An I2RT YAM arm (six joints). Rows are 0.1 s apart.
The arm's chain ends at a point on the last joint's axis. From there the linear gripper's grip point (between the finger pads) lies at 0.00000 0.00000 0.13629 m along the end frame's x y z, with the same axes.
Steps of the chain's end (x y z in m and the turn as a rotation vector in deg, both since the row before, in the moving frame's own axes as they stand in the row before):
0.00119, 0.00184, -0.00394, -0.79, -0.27, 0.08
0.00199, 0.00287, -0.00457, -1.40, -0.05, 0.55
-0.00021, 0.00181, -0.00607, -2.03, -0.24, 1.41
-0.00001, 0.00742, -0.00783, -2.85, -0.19, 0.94
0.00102, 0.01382, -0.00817, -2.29, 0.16, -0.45
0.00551, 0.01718, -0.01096, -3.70, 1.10, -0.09
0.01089, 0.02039, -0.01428, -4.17, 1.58, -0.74
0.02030, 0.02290, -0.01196, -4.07, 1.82, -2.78
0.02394, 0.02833, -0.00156, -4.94, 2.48, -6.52
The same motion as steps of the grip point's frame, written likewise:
0.00055, 0.00372, -0.00395, -0.79, -0.27, 0.08
0.00186, 0.00620, -0.00461, -1.40, -0.05, 0.55
-0.00084, 0.00663, -0.00616, -2.03, -0.24, 1.41
-0.00052, 0.01419, -0.00800, -2.85, -0.19, 0.94
0.00142, 0.01926, -0.00828, -2.29, 0.16, -0.45
0.00813, 0.02597, -0.01127, -3.70, 1.10, -0.09
0.01471, 0.03027, -0.01469, -4.17, 1.58, -0.74
0.02486, 0.03246, -0.01237, -4.07, 1.82, -2.78
0.03048, 0.03970, -0.00219, -4.94, 2.48, -6.52

